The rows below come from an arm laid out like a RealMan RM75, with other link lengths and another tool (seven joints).
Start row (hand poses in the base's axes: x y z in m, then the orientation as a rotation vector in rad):
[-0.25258 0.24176 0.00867 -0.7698 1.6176 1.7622]
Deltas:
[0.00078 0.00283 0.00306 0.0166 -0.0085 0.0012]
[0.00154 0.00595 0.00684 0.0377 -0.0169 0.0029]
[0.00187 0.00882 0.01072 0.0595 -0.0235 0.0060]
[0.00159 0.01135 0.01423 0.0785 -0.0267 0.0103]
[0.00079 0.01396 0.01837 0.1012 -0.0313 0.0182]
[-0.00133 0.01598 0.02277 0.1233 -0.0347 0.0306]
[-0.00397 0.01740 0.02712 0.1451 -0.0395 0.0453]
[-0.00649 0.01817 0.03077 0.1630 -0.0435 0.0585]
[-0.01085 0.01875 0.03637 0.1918 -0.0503 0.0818]
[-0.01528 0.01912 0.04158 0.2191 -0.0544 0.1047]
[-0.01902 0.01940 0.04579 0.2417 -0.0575 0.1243]
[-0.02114 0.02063 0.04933 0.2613 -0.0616 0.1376]
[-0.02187 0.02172 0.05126 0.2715 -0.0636 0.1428]
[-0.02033 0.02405 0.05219 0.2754 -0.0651 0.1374]
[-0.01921 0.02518 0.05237 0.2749 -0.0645 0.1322]
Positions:
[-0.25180 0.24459 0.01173 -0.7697 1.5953 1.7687]
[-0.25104 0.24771 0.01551 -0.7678 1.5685 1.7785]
[-0.25071 0.25058 0.01939 -0.7655 1.5420 1.7907]
[-0.25099 0.25311 0.02290 -0.7629 1.5202 1.8039]
[-0.25179 0.25572 0.02704 -0.7629 1.4932 1.8208]
[-0.25391 0.25774 0.03144 -0.7664 1.4668 1.8411]
[-0.25655 0.25916 0.03579 -0.7730 1.4392 1.8615]
[-0.25907 0.25993 0.03944 -0.7795 1.4161 1.8789]
[-0.26343 0.26051 0.04504 -0.7919 1.3780 1.9075]
[-0.26786 0.26088 0.05025 -0.8024 1.3427 1.9364]
[-0.27160 0.26116 0.05446 -0.8113 1.3132 1.9605]
[-0.27372 0.26239 0.05800 -0.8166 1.2873 1.9778]
[-0.27445 0.26348 0.05993 -0.8177 1.2742 1.9856]
[-0.27291 0.26581 0.06086 -0.8119 1.2703 1.9831]
[-0.27179 0.26694 0.06104 -0.8070 1.2723 1.9797]

